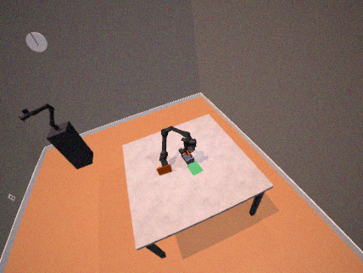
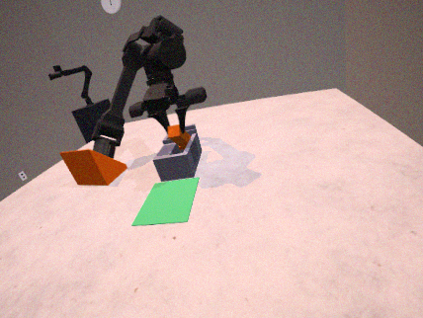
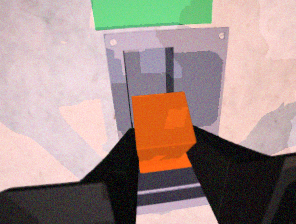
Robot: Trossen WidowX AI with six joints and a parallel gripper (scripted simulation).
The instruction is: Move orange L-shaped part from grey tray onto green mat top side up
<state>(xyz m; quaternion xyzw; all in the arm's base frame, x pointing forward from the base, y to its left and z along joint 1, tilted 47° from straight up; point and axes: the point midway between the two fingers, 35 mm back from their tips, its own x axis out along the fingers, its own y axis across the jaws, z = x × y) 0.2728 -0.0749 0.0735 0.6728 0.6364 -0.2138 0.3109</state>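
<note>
My gripper tip is now 140 mm to the left of the green mat and 110 mm above it. From my gripper tip the other things lie so: orange L-shaped part: 30 mm to the left, 30 mm below, 20 mm behind.
</note>
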